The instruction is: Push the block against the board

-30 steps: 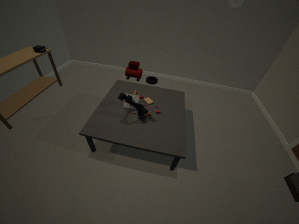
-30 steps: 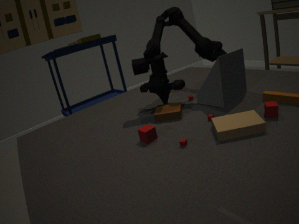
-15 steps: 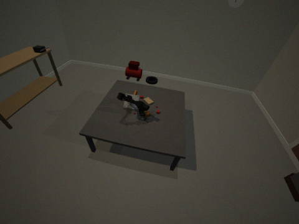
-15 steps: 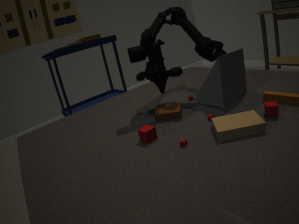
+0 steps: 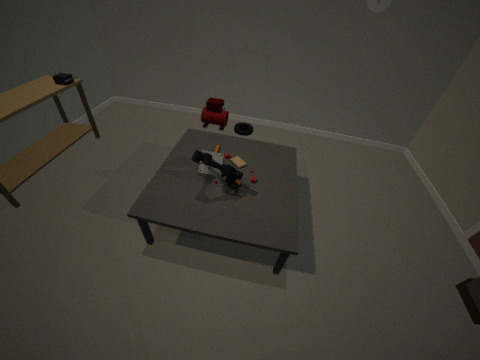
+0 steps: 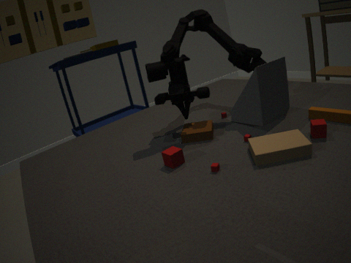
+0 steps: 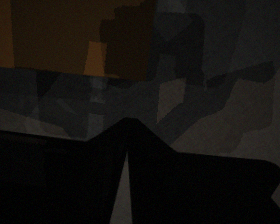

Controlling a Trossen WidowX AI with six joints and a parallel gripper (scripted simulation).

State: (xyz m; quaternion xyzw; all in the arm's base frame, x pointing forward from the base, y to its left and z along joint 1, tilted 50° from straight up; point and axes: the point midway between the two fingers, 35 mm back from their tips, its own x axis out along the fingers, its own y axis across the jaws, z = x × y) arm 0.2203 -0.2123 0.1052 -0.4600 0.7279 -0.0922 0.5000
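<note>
The brown square block is 40 mm ahead of my gripper tip, 80 mm to the left of it and 20 mm below it. The rest, counted from my gripper tip: orange bar: 200 mm behind, 490 mm to the left, 20 mm below; tan board: 50 mm ahead, 370 mm to the left, 20 mm below.
</note>
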